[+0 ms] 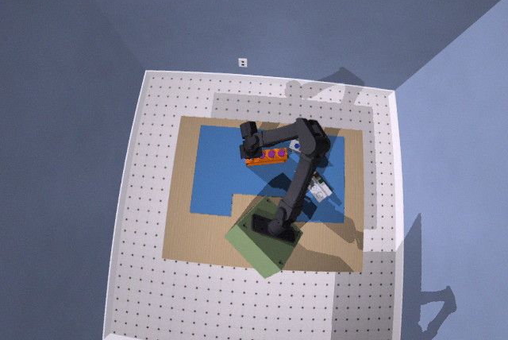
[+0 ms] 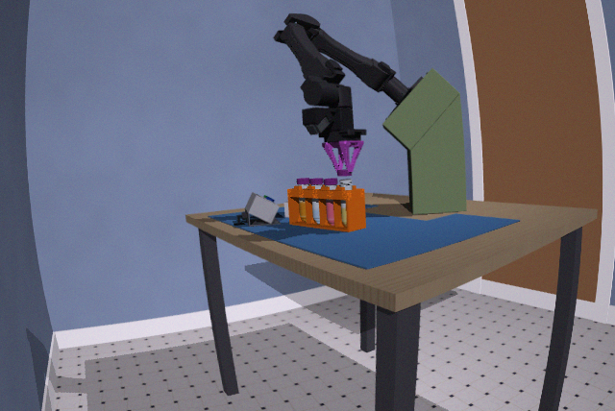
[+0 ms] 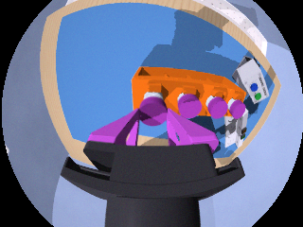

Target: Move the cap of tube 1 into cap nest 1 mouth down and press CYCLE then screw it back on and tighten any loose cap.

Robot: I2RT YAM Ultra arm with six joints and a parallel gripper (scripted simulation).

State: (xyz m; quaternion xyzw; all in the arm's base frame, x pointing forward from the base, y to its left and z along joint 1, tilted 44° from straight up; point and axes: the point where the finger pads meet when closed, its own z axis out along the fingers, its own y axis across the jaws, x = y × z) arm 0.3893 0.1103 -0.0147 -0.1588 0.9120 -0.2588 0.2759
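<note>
Right now the blue key CYCLE is 250 mm to the right of my hand, 80 mm below it and 80 mm ahead of it. The rest, counted from my hand: green key READY: 290 mm to the right, 80 mm below, 60 mm ahead; grey key box: 270 mm to the right, 90 mm below, 80 mm ahead.
</note>
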